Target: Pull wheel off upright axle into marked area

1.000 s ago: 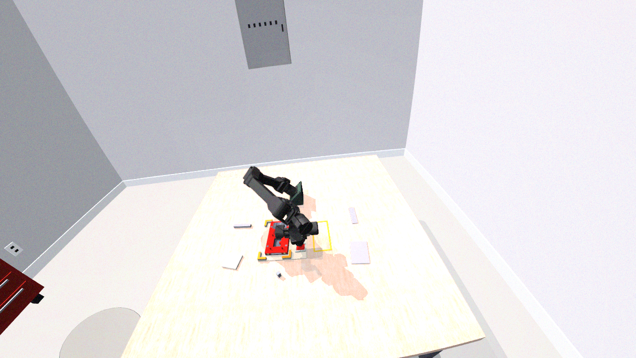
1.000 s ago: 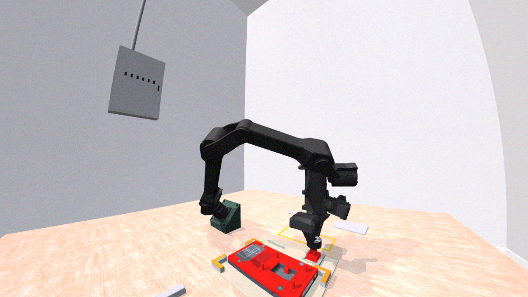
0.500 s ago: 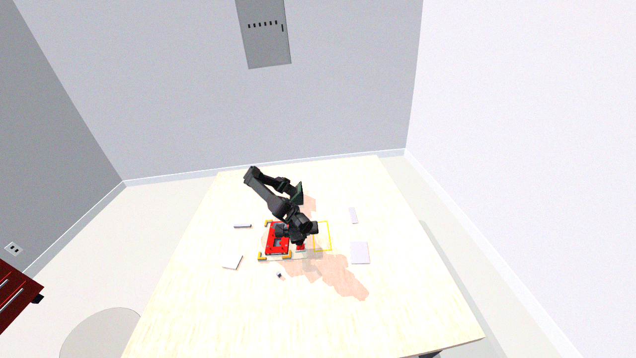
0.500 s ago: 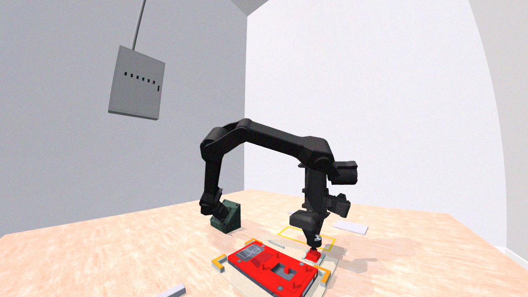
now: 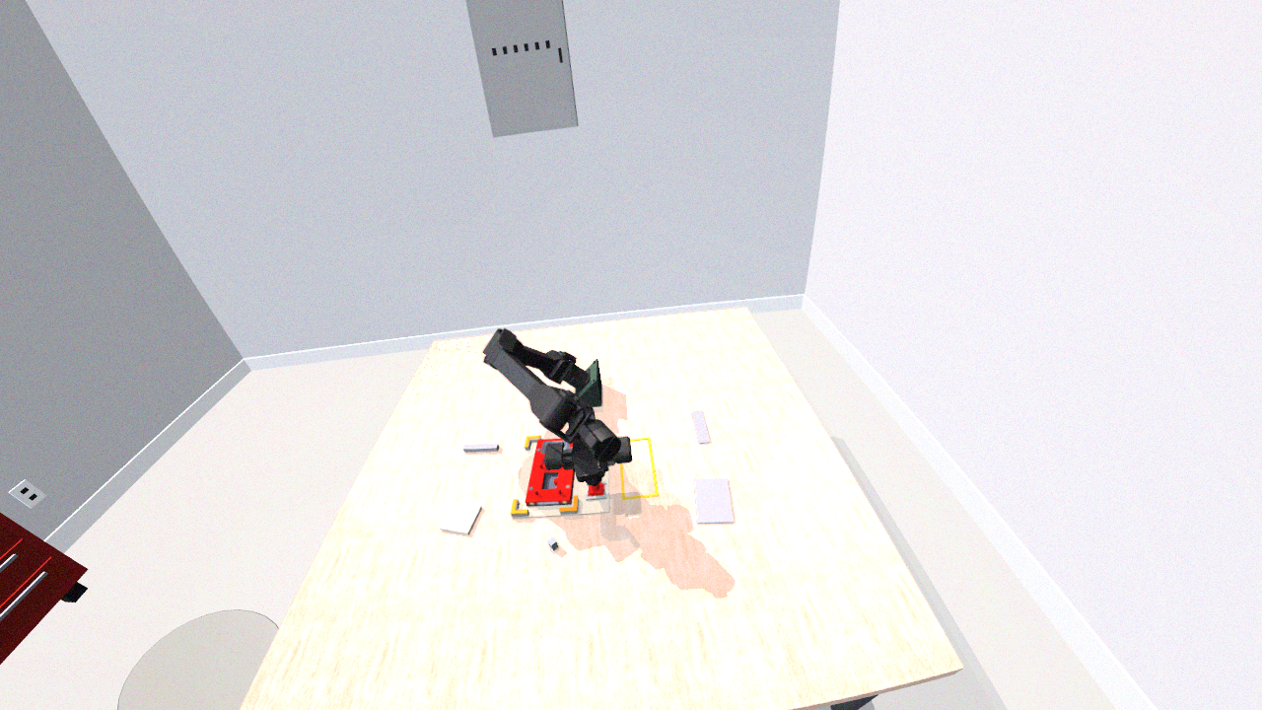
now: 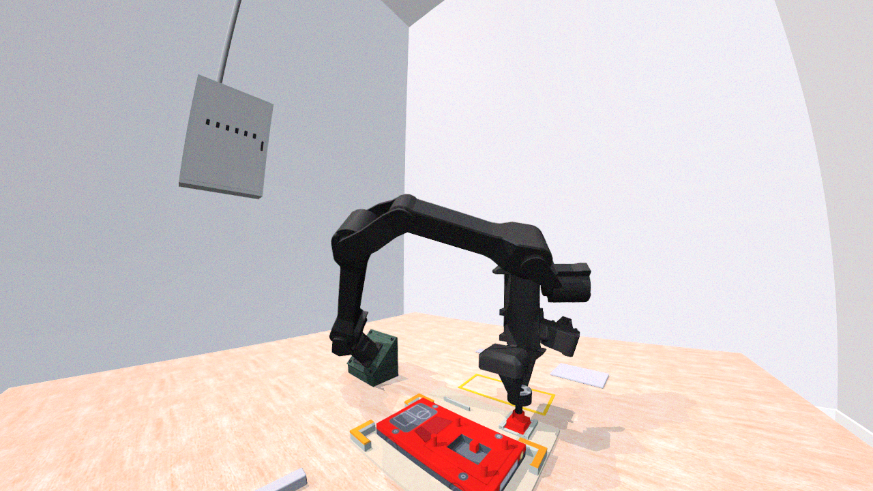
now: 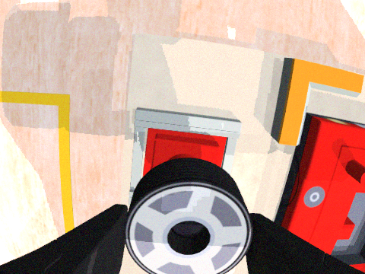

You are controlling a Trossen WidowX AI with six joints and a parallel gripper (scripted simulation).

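Now: the black axle 2 cm below my gripper tip. From my gripper tip the other things lie so: wheel: right at my gripper tip.
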